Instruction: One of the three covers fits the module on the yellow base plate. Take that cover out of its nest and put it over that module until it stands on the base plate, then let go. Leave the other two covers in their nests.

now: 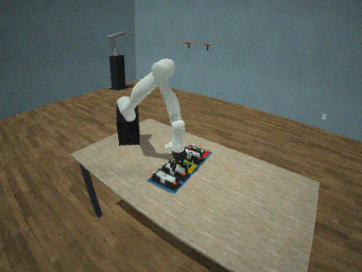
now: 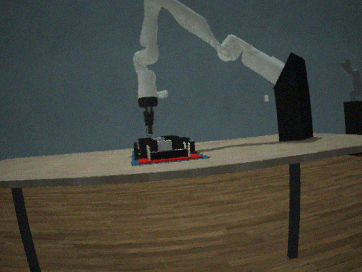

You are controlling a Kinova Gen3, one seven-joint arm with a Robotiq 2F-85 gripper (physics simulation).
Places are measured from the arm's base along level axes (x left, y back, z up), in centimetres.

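Pixels of known places: gripper, between the fingertips: (image 1: 178, 167) (image 2: 150, 135); arm's base, origin of its link: (image 1: 130, 116) (image 2: 284, 78).
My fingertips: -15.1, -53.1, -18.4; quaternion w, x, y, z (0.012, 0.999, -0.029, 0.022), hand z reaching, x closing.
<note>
Ahead of a thing's pixels: the offset from my fingertips to its top centre, as dx, dy, dz. "spot": to the spot under its first point. Level surfaces: height alone.
A black cover with a white label @(spot: -11.8, +2.2, -1.3) (image 1: 165, 178) sits at the near end of the blue board. A second cover @(spot: -3.1, -0.4, -0.6) (image 1: 176, 171) sits in the middle, beside the yellow base plate @(+11.5, +2.4, -5.8) (image 1: 193, 168). A third (image 1: 192, 156) (image 2: 165, 145) sits toward the red base plate @(+33.1, +1.4, -5.8) (image 1: 206, 154) (image 2: 167, 160). A green and black module @(spot: +11.6, +0.0, -3.7) (image 1: 186, 163) stands on the yellow base plate. My gripper (image 1: 176, 162) (image 2: 149, 134) points down, low over the row near the middle cover, open with nothing between its fingers. The fingertips are small and dark, partly lost against the black parts.
The blue board (image 1: 174, 190) (image 2: 206, 157) lies on the wooden table @(dz -6.4) (image 1: 250, 200) (image 2: 75, 162). The arm's black pedestal (image 1: 128, 132) (image 2: 294, 110) stands behind the board. Another arm on a black stand (image 1: 117, 72) (image 2: 353, 117) and a wall shelf (image 1: 197, 43) are farther off.
</note>
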